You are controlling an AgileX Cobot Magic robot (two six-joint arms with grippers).
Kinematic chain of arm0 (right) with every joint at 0, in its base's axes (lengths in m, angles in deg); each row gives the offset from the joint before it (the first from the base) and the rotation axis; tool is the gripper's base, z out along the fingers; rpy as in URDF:
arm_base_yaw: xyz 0 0 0.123 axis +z
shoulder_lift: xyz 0 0 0 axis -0.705 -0.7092 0
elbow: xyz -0.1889 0.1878 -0.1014 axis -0.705 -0.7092 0
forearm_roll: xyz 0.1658 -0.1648 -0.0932 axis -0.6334 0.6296 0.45
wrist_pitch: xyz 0 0 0 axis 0.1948 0.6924 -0.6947
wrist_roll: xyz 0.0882 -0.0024 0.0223 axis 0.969 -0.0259 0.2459
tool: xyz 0 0 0 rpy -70.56 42.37 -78.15
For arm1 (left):
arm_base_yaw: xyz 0 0 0.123 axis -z
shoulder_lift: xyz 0 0 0 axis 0.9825 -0.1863 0
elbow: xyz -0.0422 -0.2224 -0.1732 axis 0.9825 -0.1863 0
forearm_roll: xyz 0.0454 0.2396 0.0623 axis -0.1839 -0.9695 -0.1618
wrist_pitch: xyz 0 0 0 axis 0.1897 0.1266 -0.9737
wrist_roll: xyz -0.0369 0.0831 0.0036 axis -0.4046 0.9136 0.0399
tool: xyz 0 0 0 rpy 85.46 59.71 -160.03
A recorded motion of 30 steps. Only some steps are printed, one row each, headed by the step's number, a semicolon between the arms.
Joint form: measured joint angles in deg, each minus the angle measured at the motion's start. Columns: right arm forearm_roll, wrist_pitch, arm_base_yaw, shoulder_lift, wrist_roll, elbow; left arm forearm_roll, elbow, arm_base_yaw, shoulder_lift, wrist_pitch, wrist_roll.
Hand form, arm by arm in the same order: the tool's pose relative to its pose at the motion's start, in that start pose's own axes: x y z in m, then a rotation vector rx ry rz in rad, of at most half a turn. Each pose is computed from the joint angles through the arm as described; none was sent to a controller.
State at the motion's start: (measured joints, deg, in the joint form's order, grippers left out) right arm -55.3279 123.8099 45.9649 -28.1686 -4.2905 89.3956; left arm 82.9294 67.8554 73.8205 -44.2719 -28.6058 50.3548
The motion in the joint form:
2: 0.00 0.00 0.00 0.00 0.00 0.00; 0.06 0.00 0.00 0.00 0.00 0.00
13: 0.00 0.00 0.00 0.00 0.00 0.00; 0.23 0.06 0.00 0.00 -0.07 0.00
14: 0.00 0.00 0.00 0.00 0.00 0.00; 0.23 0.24 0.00 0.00 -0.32 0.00
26: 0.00 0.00 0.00 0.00 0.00 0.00; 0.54 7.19 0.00 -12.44 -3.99 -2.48
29: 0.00 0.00 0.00 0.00 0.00 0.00; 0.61 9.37 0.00 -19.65 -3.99 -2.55
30: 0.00 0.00 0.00 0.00 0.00 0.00; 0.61 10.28 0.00 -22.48 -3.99 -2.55
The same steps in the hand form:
2: 0.0000 0.0000 0.0000 0.0000 0.0000 0.0000; 0.0000 -0.0001 0.0000 0.0009 -0.0001 -0.0005
13: 0.0000 0.0000 0.0000 0.0000 0.0000 0.0000; -0.0001 -0.0003 -0.0002 0.0036 0.0000 -0.0017
14: 0.0000 0.0000 0.0000 0.0000 0.0000 0.0000; -0.0003 -0.0004 -0.0010 0.0038 0.0012 -0.0016
26: 0.0000 0.0000 0.0000 0.0000 0.0000 0.0000; -0.0349 0.0007 0.0010 0.0134 0.1608 -0.0508
29: 0.0000 0.0000 0.0000 0.0000 0.0000 0.0000; -0.0519 0.0018 0.0138 0.0162 0.2485 -0.0561
30: 0.0000 0.0000 0.0000 0.0000 0.0000 0.0000; -0.0584 0.0023 0.0194 0.0169 0.2819 -0.0574

